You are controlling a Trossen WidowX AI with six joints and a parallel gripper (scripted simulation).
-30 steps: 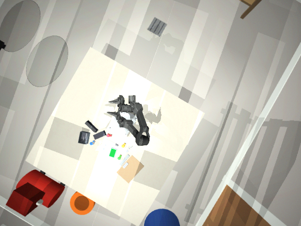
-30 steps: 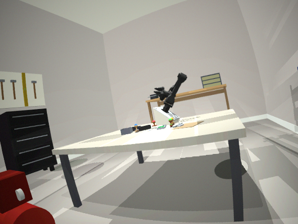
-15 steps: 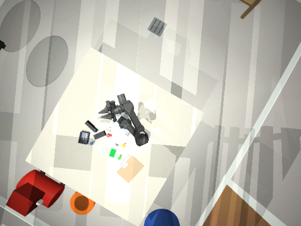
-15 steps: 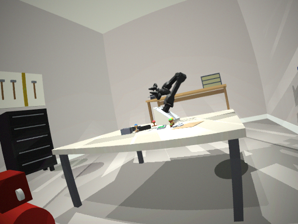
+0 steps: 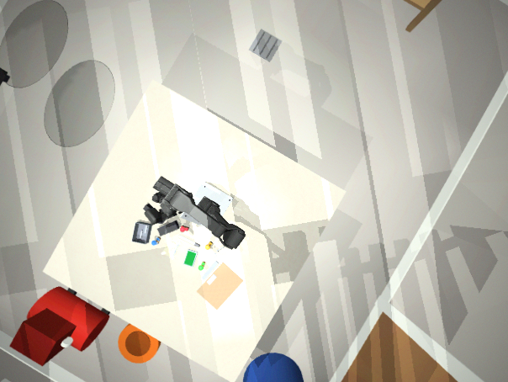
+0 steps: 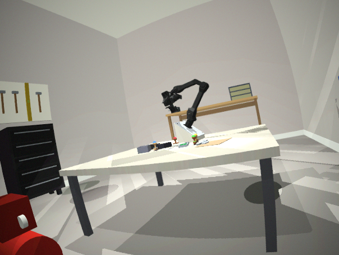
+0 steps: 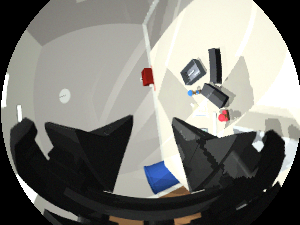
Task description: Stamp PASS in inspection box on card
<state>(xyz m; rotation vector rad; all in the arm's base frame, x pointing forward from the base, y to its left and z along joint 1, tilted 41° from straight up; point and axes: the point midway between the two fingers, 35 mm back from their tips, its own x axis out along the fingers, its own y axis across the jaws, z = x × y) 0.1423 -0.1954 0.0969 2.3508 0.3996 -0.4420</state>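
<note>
Now: the green-knobbed stamp 15 cm ahead of my gripper tip, 28 cm to the left of it and 30 cm below it. Also, from my gripper tip: blue-knobbed stamp 20 cm ahead, 1 cm to the right, 30 cm below; red-knobbed stamp 4 cm ahead, 7 cm to the left, 30 cm below; yellow-knobbed stamp 4 cm ahead, 24 cm to the left, 30 cm below.
</note>
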